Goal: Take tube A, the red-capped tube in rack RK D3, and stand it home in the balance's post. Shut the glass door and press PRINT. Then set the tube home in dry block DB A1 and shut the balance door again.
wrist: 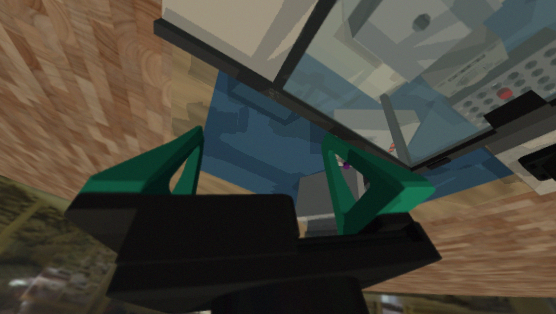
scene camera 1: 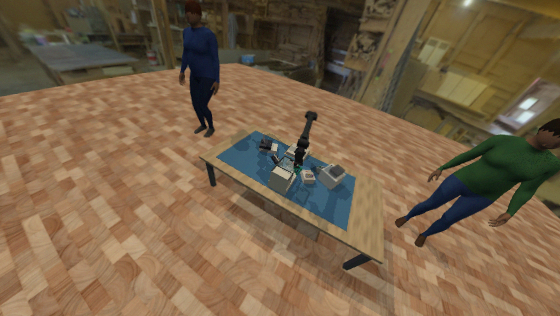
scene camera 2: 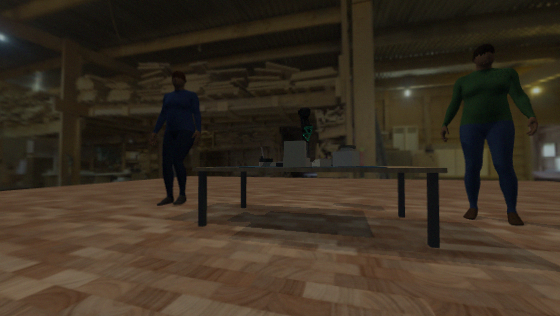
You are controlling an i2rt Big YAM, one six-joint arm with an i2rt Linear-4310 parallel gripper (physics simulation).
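Places are measured from the arm's base along level axes (x ahead, y left, z up), in millimetres.
Pixels of known places: gripper, fingertip midpoint: (wrist: 267, 136) (scene camera 1: 296, 172) (scene camera 2: 308, 138).
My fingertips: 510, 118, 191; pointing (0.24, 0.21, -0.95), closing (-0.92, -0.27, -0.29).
Observation:
Behind a point stands the place of what it marks, as x, y, z.
My gripper (scene camera 1: 298, 170) @(510, 118, 191) (scene camera 2: 307, 133) @(510, 118, 191) (wrist: 267, 136) @(510, 118, 191) is open and empty, its green fingers wide apart above the mat beside the balance. The balance (scene camera 1: 281, 179) @(605, 35, 133) (scene camera 2: 295, 153) @(604, 25, 67) (wrist: 225, 30) @(565, 75, 165) has a white body and a dark-framed glass chamber. A red cap (wrist: 504, 93) shows among the holes of a pale rack (wrist: 515, 64) at the right of the wrist view, partly behind glass; its rack position cannot be read. A grey block with one round dark hole (wrist: 421, 22) shows through the glass. I cannot tell the door's state, the PRINT key or which unit is the dry block.
A larger pale machine with a dark top (scene camera 1: 332, 176) @(255, 413, 99) and a small pale unit (scene camera 1: 308, 176) @(320, 207, 35) stand beside the balance on the blue mat (scene camera 1: 240, 150) @(363, -573, -39). A dark unit (scene camera 1: 267, 144) @(166, -351, 41) stands at the mat's far left. A person in blue (scene camera 1: 200, 50) and one in green (scene camera 1: 490, 165) stand off the table.

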